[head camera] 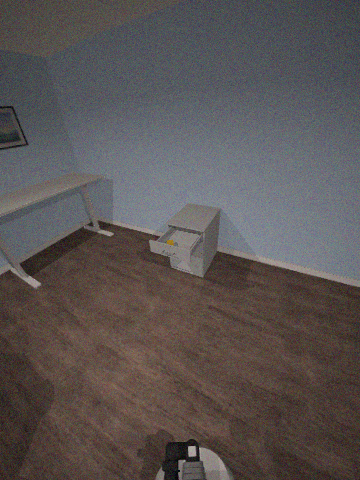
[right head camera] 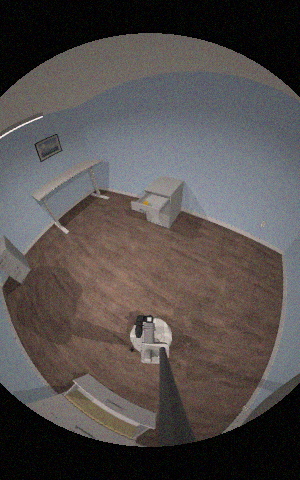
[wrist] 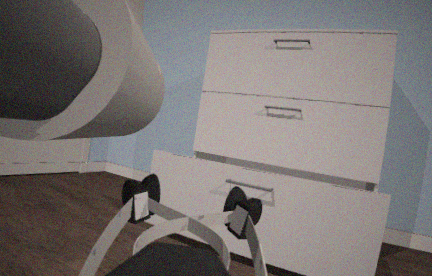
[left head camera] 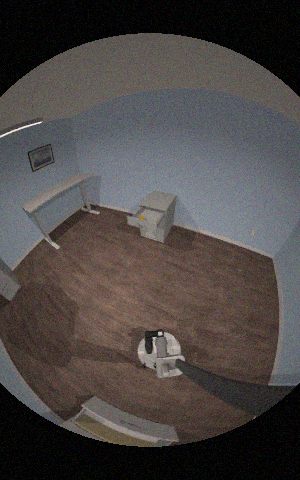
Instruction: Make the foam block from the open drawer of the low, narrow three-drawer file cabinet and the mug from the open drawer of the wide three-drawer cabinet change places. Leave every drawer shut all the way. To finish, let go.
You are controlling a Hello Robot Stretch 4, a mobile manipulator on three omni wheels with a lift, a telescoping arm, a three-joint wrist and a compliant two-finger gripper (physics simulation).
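Observation:
The low file cabinet (head camera: 212,240) (left head camera: 170,216) (right head camera: 177,201) stands against the wall with its top drawer (head camera: 159,247) pulled out. A small yellow-orange thing (head camera: 170,242) (left head camera: 142,218) (right head camera: 146,203) lies in that drawer, too small to make out its shape. The wide cabinet (wrist: 300,75) has its bottom drawer (wrist: 320,220) (left head camera: 131,421) (right head camera: 112,402) pulled out; its upper two drawers look shut. The drawer's inside is hidden in the wrist view, and no mug shows. My gripper (wrist: 193,196) is open and empty, in front of the wide cabinet's bottom drawer in the wrist view.
A long white table (head camera: 50,191) (left head camera: 57,192) (right head camera: 67,179) stands along the left wall. Another grey cabinet (left head camera: 7,284) (right head camera: 14,261) shows at the left edge. Dark wood floor (head camera: 175,340) lies between my base and the file cabinet.

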